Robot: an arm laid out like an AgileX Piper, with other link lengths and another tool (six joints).
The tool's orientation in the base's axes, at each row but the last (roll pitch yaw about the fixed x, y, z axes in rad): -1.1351, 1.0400, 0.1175; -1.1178, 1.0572, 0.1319; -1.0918, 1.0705, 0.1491; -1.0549, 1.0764, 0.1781; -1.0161, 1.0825, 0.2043; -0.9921, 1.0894, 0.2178; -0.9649, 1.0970, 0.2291; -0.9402, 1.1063, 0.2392; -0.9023, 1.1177, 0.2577
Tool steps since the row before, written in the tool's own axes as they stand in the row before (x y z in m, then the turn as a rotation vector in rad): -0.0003, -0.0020, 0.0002, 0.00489, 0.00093, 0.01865; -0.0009, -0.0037, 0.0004, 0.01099, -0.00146, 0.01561; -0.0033, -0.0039, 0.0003, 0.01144, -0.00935, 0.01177; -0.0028, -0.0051, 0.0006, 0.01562, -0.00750, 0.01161; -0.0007, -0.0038, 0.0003, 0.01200, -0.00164, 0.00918; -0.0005, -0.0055, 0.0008, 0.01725, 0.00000, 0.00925; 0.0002, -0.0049, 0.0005, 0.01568, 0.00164, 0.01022; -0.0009, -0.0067, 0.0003, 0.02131, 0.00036, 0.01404; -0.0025, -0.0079, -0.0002, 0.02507, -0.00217, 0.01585
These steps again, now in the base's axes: 0.0016, -0.0005, 0.0012, 0.00645, 0.01818, -0.00066; 0.0028, -0.0009, 0.0025, 0.01062, 0.01492, -0.00557; 0.0018, -0.0013, 0.0046, 0.01642, 0.00867, -0.00346; 0.0031, -0.0015, 0.0047, 0.01677, 0.00952, -0.00794; 0.0030, -0.0012, 0.0022, 0.00949, 0.00905, -0.00768; 0.0046, -0.0014, 0.0028, 0.01050, 0.01026, -0.01295; 0.0044, -0.0014, 0.0018, 0.00872, 0.01162, -0.01191; 0.0053, -0.0025, 0.0033, 0.01348, 0.01518, -0.01547; 0.0055, -0.0038, 0.0049, 0.01781, 0.01617, -0.01749
